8 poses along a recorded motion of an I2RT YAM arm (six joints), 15 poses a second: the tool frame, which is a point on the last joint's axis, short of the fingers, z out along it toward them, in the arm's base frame.
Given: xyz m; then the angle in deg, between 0 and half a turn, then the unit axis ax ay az.
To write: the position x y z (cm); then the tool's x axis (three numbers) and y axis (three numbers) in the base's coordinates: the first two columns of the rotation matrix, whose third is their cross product. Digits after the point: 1 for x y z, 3 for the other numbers.
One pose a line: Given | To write
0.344 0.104 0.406 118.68 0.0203 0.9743 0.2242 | 34.4 10.4 40.6 -0.479 0.226 -0.848 -0.167 0.925 0.341
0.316 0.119 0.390 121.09 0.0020 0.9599 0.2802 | 31.6 11.9 39.0 -0.516 0.243 -0.821 -0.237 0.881 0.410
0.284 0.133 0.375 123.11 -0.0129 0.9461 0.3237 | 28.4 13.3 37.5 -0.546 0.252 -0.799 -0.290 0.838 0.463
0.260 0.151 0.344 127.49 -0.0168 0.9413 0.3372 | 26.0 15.1 34.4 -0.608 0.242 -0.756 -0.293 0.817 0.497
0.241 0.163 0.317 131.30 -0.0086 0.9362 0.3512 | 24.1 16.3 31.7 -0.660 0.250 -0.708 -0.277 0.795 0.539
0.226 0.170 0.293 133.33 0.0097 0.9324 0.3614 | 22.6 17.0 29.3 -0.686 0.278 -0.672 -0.248 0.780 0.575
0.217 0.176 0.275 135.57 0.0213 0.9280 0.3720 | 21.7 17.6 27.5 -0.713 0.294 -0.636 -0.227 0.762 0.607
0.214 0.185 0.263 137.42 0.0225 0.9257 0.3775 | 21.4 18.5 26.3 -0.735 0.292 -0.612 -0.219 0.752 0.622
